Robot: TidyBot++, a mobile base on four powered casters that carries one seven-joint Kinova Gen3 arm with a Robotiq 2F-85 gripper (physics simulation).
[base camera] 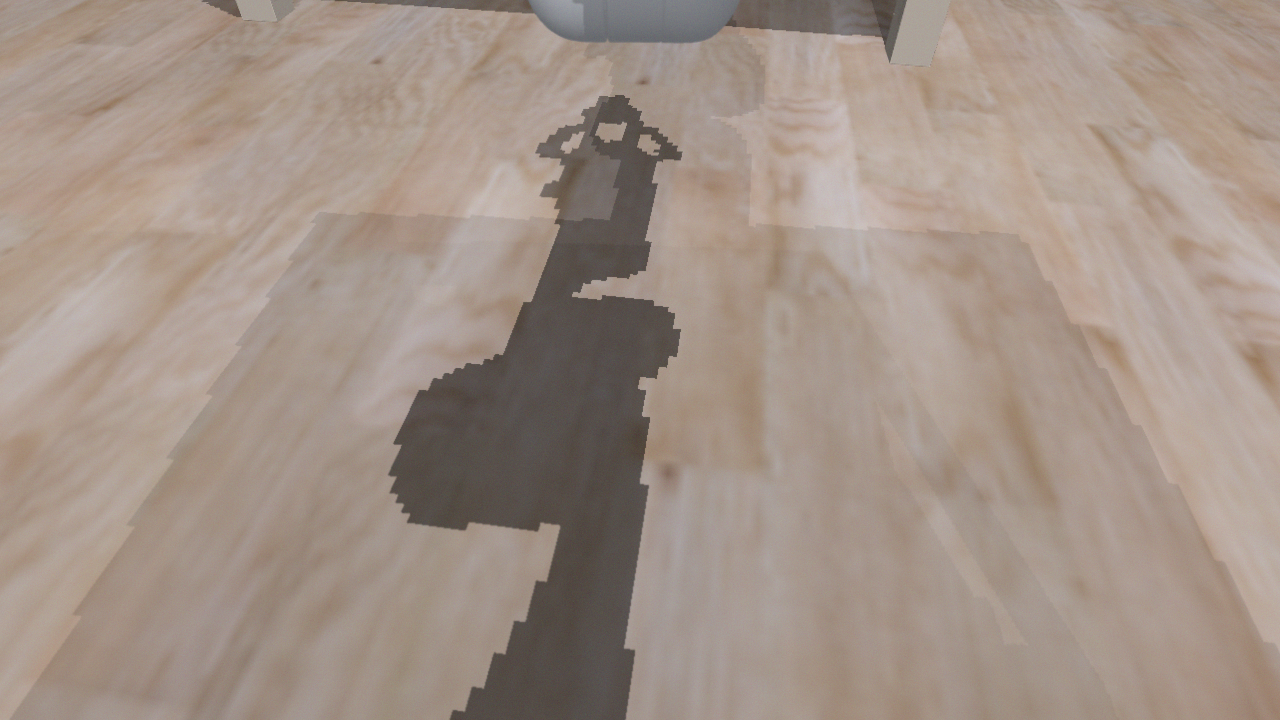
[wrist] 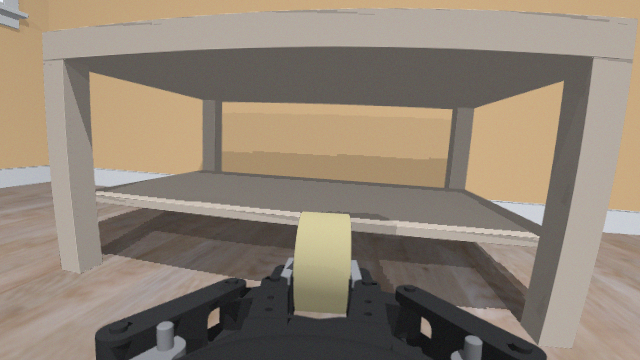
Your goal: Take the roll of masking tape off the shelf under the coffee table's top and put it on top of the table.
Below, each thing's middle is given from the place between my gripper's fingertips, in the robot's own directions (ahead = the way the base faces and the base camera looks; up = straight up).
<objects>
I see the roll of masking tape (wrist: 322,258) 1 cm behind my hand and 1 cm above it.
</objects>
